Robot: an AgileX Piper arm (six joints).
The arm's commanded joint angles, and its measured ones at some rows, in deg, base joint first. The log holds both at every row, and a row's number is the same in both.
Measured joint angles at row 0:
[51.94 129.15 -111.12 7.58 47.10 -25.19]
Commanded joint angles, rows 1 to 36:
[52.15 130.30 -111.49 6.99 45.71 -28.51]
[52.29 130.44 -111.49 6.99 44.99 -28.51]
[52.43 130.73 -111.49 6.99 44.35 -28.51]
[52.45 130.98 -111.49 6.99 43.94 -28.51]
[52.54 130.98 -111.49 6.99 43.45 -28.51]
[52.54 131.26 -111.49 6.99 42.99 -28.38]
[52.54 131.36 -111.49 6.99 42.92 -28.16]
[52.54 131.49 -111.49 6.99 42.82 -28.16]
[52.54 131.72 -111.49 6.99 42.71 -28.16]
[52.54 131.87 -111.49 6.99 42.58 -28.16]
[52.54 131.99 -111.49 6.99 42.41 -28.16]
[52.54 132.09 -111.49 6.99 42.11 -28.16]
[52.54 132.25 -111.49 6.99 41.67 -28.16]
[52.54 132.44 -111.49 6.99 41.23 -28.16]
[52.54 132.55 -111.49 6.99 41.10 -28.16]
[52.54 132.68 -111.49 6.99 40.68 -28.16]
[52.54 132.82 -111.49 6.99 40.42 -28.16]
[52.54 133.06 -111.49 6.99 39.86 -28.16]
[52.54 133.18 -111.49 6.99 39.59 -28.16]
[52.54 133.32 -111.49 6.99 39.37 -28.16]
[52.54 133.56 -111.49 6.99 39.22 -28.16]
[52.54 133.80 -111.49 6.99 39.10 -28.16]
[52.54 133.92 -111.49 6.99 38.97 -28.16]
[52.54 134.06 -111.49 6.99 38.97 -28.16]
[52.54 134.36 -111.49 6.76 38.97 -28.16]
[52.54 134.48 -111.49 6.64 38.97 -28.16]
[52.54 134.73 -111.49 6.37 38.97 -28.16]
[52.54 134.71 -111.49 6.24 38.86 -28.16]
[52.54 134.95 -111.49 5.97 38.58 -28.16]
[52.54 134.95 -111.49 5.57 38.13 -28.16]
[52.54 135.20 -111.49 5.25 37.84 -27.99]
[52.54 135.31 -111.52 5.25 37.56 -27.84]
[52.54 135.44 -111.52 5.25 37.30 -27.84]
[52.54 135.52 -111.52 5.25 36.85 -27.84]
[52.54 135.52 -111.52 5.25 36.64 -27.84]
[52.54 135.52 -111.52 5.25 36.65 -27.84]
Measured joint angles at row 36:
[52.53 135.69 -111.25 5.64 37.67 -27.94]
